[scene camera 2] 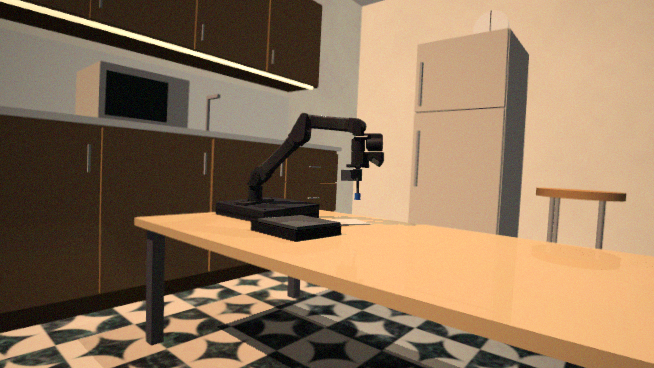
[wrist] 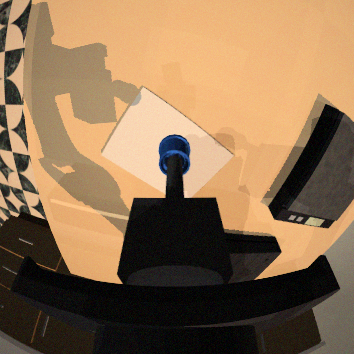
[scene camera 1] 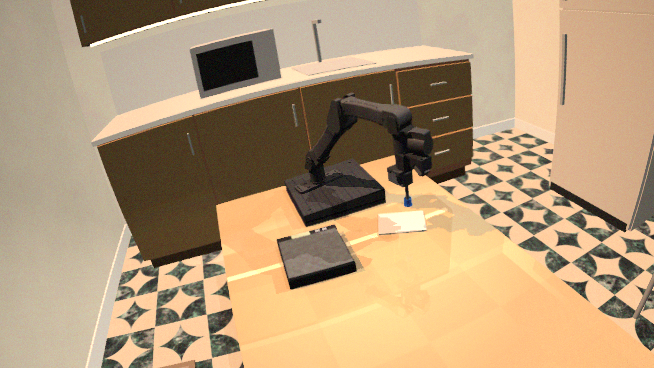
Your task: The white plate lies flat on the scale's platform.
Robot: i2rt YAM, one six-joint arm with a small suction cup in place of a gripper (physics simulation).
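Frame: origin at the arm's base, x ahead, y left, z up, level; metres.
Where they show: hand, its tool point: (scene camera 2: 357, 199) (wrist: 174, 148) (scene camera 1: 408, 204); arm's base, origin of its link: (scene camera 2: 255, 202) (scene camera 1: 319, 182).
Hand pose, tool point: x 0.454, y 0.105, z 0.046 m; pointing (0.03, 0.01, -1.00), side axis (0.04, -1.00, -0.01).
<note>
Things, the pixels of their top centre, and the offset from my tool point. Level surfaces: height alone.
- white plate, centre of its top: (wrist: 165, 153) (scene camera 1: 401, 221) (scene camera 2: 345, 221) 0.055 m back, 0.011 m left, 0.098 m down
- scale, centre of its top: (wrist: 338, 185) (scene camera 1: 312, 248) (scene camera 2: 296, 219) 0.078 m back, 0.330 m right, 0.060 m down
- wooden table, height of its surface: 0.105 m down
The white plate (scene camera 1: 401, 223) (scene camera 2: 350, 222) (wrist: 145, 130), a thin rectangle, lies flat on the table beside the scale. The scale (scene camera 1: 320, 254) (scene camera 2: 297, 227) (wrist: 325, 172) is a low black box with a grey platform; the platform is bare. My gripper, a blue suction cup (scene camera 1: 408, 202) (scene camera 2: 357, 196) (wrist: 174, 150) on a thin black rod, points down and hangs in the air above the plate, apart from it. It holds nothing, so it is open. In the wrist view it hides part of the plate.
The arm's black base (scene camera 1: 345, 192) (scene camera 2: 235, 209) stands on the wooden table (scene camera 1: 425, 320) (scene camera 2: 450, 265) behind the scale. A counter (scene camera 1: 165, 107) with a microwave (scene camera 1: 237, 62) is behind the table. A stool (scene camera 2: 580, 195) stands beyond the table at the right.
</note>
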